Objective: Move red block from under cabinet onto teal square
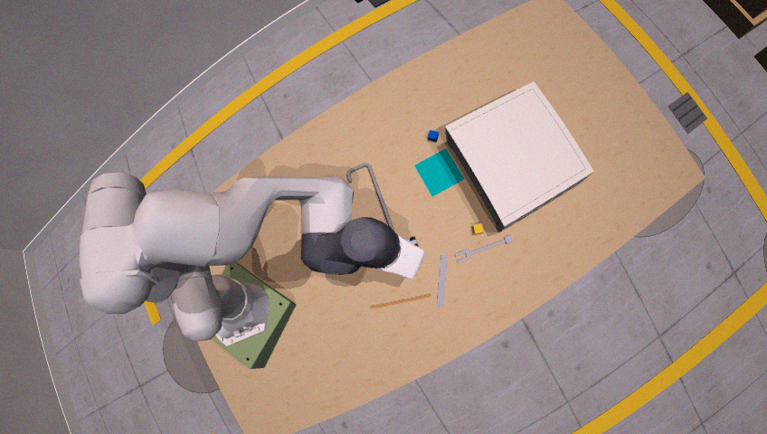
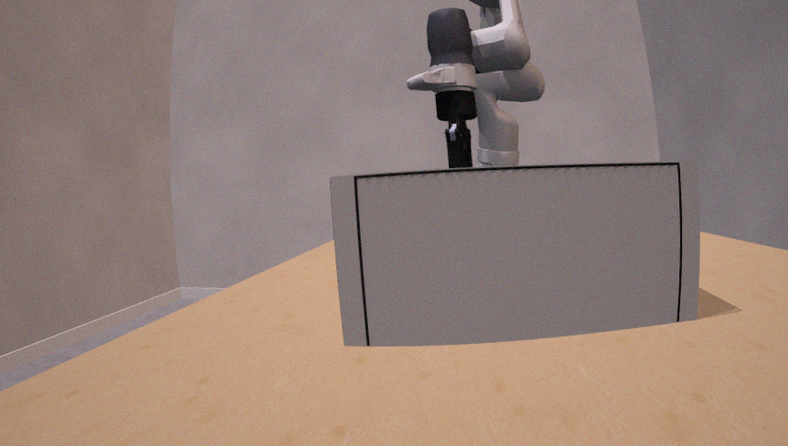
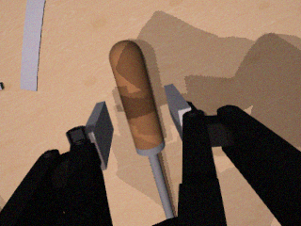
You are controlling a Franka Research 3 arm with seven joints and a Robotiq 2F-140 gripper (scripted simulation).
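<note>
The hook tool lies 13 cm to the left of my hand, 7 cm below it and 1 cm ahead of it. Round my hand: yellow block: 22 cm ahead, 7 cm to the right, 7 cm below; then grey bar: 12 cm to the right, 8 cm below, 5 cm ahead; then thin wooden stick: 10 cm to the right, 8 cm below, 8 cm behind.
</note>
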